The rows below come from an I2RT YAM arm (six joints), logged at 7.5 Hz.
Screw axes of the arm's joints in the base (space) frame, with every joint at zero. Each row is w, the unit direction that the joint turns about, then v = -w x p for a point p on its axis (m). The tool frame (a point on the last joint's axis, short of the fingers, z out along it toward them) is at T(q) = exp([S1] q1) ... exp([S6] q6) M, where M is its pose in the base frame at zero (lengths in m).
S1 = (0, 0, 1, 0, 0, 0)
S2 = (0, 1, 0, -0.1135, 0, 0.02)
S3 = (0, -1, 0, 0.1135, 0, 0.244)
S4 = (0, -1, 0, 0.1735, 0, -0.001)
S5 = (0, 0, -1, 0, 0.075, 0)
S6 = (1, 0, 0, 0, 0.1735, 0)
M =
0 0 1 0.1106
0 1 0 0
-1 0 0 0.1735
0 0 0 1
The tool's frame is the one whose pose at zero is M.
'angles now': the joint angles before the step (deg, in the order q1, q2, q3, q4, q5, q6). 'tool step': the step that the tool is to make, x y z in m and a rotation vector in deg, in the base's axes. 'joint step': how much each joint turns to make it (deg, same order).
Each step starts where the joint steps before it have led.
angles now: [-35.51, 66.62, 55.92, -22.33, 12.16, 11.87]
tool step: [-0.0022, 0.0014, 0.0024, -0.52, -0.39, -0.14]
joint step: [0.00, -0.73, -0.11, 0.02, 0.22, -0.09]
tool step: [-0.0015, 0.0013, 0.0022, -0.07, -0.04, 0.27]
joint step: [0.02, -0.45, 0.21, -0.55, -0.20, -0.17]
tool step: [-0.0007, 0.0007, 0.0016, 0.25, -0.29, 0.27]
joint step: [-0.02, -0.22, 0.23, -0.39, -0.45, 0.16]
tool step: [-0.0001, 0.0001, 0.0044, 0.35, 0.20, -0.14]
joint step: [0.01, 0.17, 1.25, -1.49, 0.04, 0.23]
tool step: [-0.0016, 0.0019, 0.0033, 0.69, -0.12, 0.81]
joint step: [0.00, -0.40, 0.67, -1.38, -1.02, 0.09]
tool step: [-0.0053, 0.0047, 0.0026, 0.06, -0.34, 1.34]
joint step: [-0.01, -1.64, -0.39, -0.91, -1.27, -0.53]
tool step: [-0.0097, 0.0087, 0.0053, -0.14, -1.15, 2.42]
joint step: [0.00, -3.10, -0.72, -1.24, -2.34, -0.82]
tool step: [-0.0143, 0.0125, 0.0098, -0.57, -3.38, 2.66]
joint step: [-0.01, -4.71, -0.91, -0.71, -3.06, -0.03]
